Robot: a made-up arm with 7 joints. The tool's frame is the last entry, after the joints.
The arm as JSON. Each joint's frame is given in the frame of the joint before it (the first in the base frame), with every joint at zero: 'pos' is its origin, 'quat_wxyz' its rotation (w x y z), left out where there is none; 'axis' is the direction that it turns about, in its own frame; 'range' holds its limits. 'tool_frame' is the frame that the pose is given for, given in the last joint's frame.
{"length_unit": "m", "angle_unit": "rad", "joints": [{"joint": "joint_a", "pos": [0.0, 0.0, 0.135], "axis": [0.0, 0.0, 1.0], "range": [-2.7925, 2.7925]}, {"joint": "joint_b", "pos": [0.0, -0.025, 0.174], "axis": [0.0, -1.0, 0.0], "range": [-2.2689, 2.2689]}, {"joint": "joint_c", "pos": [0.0, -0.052, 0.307], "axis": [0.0, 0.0, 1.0], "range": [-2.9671, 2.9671]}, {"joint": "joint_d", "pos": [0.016, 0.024, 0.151], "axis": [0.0, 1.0, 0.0], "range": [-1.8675, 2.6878]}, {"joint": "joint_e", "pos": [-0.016, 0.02, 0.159], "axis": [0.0, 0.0, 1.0], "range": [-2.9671, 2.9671]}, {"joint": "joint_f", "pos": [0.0, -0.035, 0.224], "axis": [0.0, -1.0, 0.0], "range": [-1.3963, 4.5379]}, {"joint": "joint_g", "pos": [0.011, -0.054, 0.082], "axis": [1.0, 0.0, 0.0], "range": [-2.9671, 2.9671]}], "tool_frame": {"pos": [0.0, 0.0, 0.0], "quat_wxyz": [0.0, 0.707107, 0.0, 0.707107]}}
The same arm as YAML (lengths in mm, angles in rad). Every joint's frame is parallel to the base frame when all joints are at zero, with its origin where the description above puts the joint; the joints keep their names.
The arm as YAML. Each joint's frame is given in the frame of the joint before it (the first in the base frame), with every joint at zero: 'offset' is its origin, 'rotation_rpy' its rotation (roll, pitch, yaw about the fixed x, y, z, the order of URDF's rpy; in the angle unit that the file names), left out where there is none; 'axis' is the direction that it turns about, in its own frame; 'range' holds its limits. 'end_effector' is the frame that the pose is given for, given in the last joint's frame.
length_unit: mm
angle_unit: rad
chain:
  - id: joint_a
    offset: [0.0, 0.0, 135.0]
    axis: "+z"
    range: [-2.7925, 2.7925]
  - id: joint_b
    offset: [0.0, -25.0, 174.0]
    axis: "-y"
    range: [-2.2689, 2.2689]
  - id: joint_c
    offset: [0.0, -52.0, 307.0]
    axis: "+z"
    range: [-2.9671, 2.9671]
  - id: joint_d
    offset: [16.0, 24.0, 151.0]
    axis: "+y"
    range: [-1.8675, 2.6878]
  - id: joint_e
    offset: [-16.0, 20.0, 159.0]
    axis: "+z"
    range: [-2.9671, 2.9671]
  - id: joint_f
    offset: [0.0, -35.0, 224.0]
    axis: "-y"
    range: [-1.3963, 4.5379]
  - id: joint_g
    offset: [11.0, -54.0, 82.0]
    axis: "+x"
    range: [-2.9671, 2.9671]
end_effector:
  offset: [0.0, 0.0, 0.0]
  rotation_rpy: [3.1416, -1.5708, 0.0]

